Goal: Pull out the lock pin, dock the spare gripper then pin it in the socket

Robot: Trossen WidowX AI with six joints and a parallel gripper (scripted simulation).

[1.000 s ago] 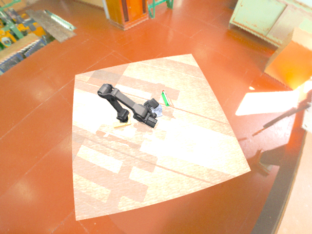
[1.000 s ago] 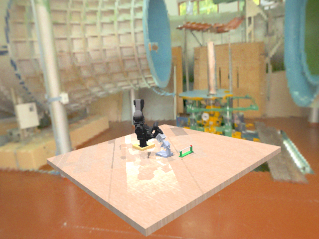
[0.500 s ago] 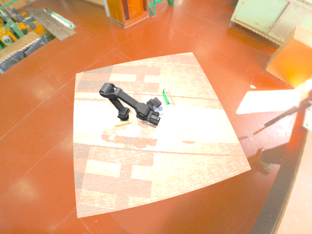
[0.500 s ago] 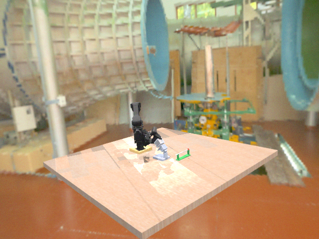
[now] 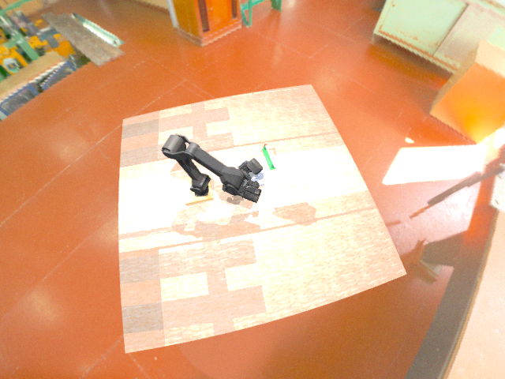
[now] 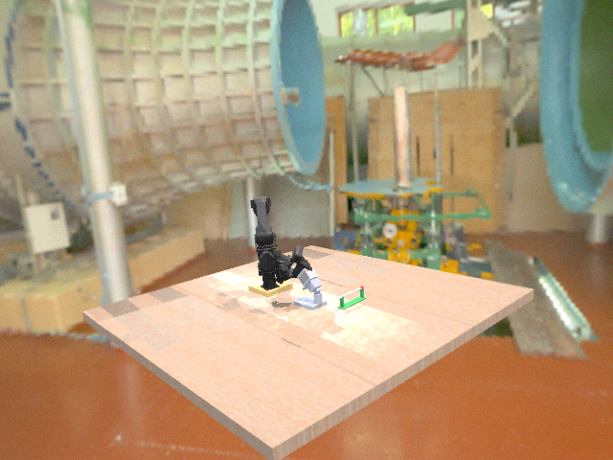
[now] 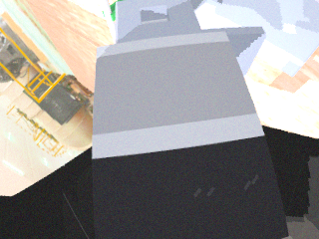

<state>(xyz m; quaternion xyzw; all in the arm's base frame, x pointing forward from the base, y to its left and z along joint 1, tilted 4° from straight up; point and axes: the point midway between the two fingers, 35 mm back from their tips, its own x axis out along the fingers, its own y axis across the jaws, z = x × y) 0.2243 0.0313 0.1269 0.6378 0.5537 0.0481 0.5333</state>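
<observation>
My gripper tip is now 10 mm short of the spare gripper and 10 mm to the left of it. Round my gripper tip: green cradle 110 mm ahead, 120 mm to the left, 100 mm below; grey mount 30 mm ahead, 10 mm to the right, 70 mm below.
</observation>
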